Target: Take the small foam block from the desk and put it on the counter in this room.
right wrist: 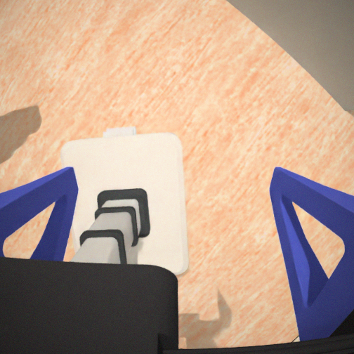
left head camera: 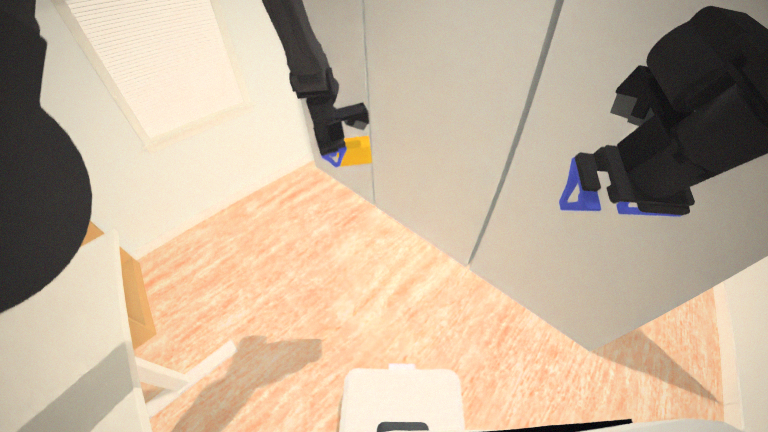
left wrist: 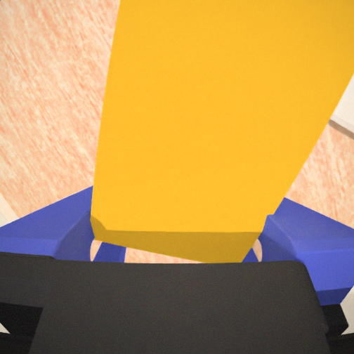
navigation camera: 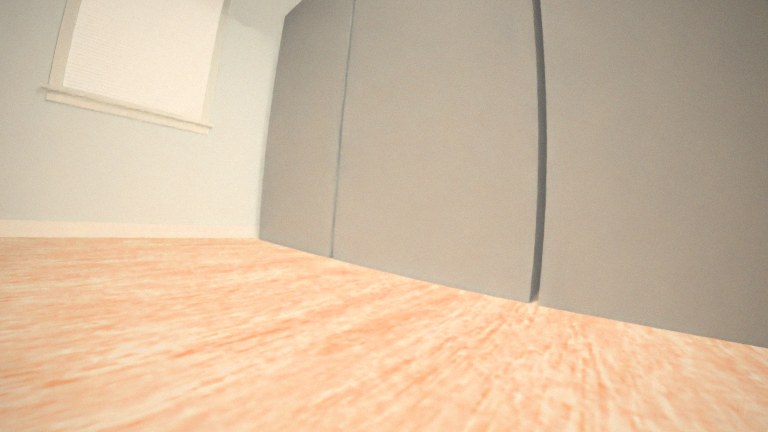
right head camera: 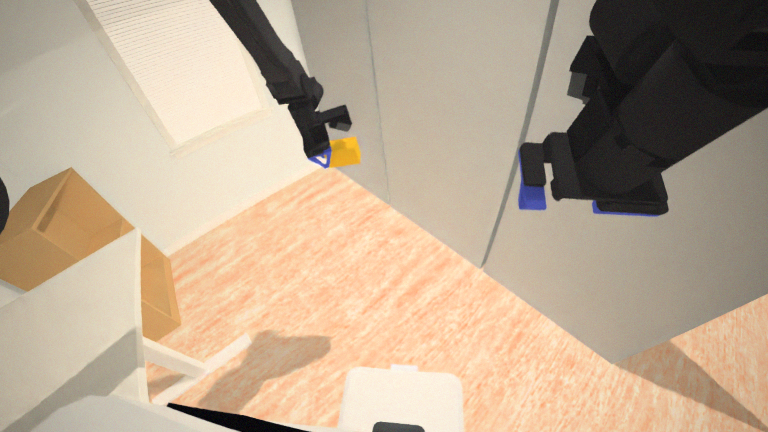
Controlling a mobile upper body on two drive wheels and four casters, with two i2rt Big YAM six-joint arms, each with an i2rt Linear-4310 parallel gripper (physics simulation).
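Frame: origin at the left arm's base, x right, y ahead, z up, level; metres.
Where they show: left gripper, fingertip midpoint: [left head camera: 336, 161] [right head camera: 326, 162]; right gripper, fingertip midpoint: [left head camera: 590, 207] [right head camera: 557, 206].
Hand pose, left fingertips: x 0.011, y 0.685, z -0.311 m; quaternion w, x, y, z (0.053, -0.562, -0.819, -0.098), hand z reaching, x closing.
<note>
After its pixels a point has its place.
The small foam block [left head camera: 358, 151] @[x 0.081, y 0.666, z -0.269 m] [right head camera: 345, 152] @[x 0.083, y 0.666, z -0.269 m] [left wrist: 200, 115] is yellow and is held up in the air, with the floor below it in the left wrist view. My left gripper [left head camera: 338, 155] @[x 0.011, y 0.685, z -0.311 m] [right head camera: 324, 157] @[x 0.011, y 0.685, z -0.311 m] [left wrist: 175, 177] is shut on it, one blue finger on each side. My right gripper [left head camera: 608, 205] [right head camera: 569, 206] @[x 0.457, y 0.326, z -0.147 m] [right wrist: 173, 177] is wide open and empty, at the right of both head views. A white desk-like top [left head camera: 69, 300] @[x -0.772, y 0.255, z -0.460 m] [right head camera: 80, 279] @[x -0.916, y 0.276, z -0.460 m] shows at the lower left of the head views. No counter top shows in these views.
Tall grey panels [left head camera: 440, 107] @[x 0.408, y 1.297, z -0.386 m] [right head camera: 445, 107] @[x 0.408, y 1.297, z -0.400 m] [navigation camera: 440, 150] @[x 0.448, y 1.260, z -0.918 m] stand ahead and to the right. Tan boxes [left head camera: 134, 295] @[x -1.678, y 0.624, z -1.310 m] [right head camera: 32, 252] @[x -1.460, y 0.346, z -0.448 m] are beside the white top. A window [left head camera: 161, 64] @[x -1.396, y 1.711, z -0.121 m] [navigation camera: 142, 59] @[x -1.365, y 1.744, z -0.253 m] is in the wall at the left. My white base [left head camera: 402, 397] @[x 0.224, y 0.200, z -1.150 m] [right wrist: 125, 165] is below.
</note>
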